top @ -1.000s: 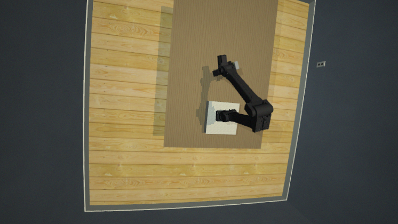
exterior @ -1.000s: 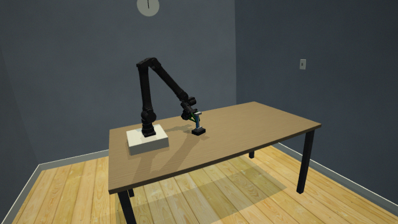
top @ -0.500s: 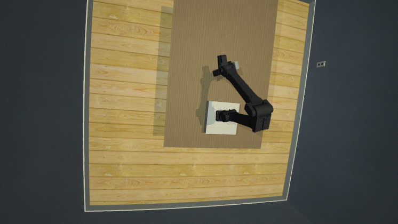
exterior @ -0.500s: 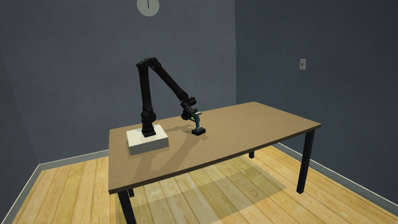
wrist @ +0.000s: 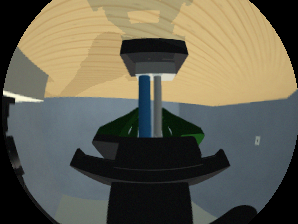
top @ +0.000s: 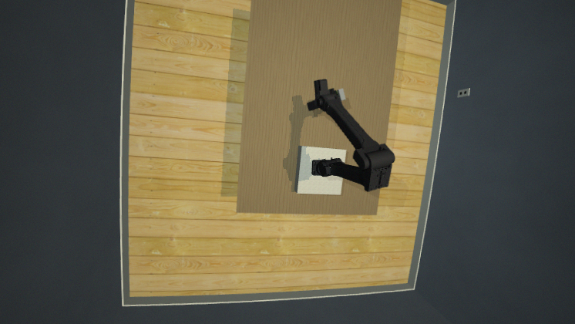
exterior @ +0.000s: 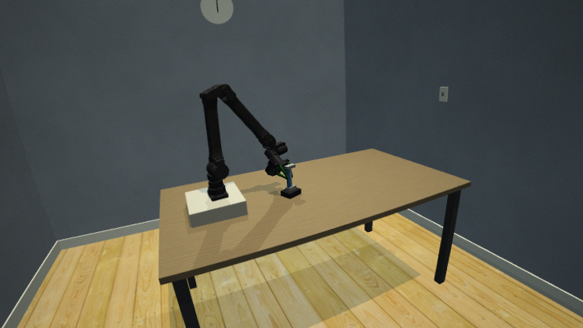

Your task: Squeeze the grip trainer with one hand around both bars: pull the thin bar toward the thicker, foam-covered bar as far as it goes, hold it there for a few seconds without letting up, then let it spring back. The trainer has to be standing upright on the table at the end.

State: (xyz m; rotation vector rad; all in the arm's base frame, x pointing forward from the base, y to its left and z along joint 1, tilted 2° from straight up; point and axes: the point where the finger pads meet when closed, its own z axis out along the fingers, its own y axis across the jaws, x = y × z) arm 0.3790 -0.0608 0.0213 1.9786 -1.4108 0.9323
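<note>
Now: hand 10 mm short of the thin grey bar.
</note>
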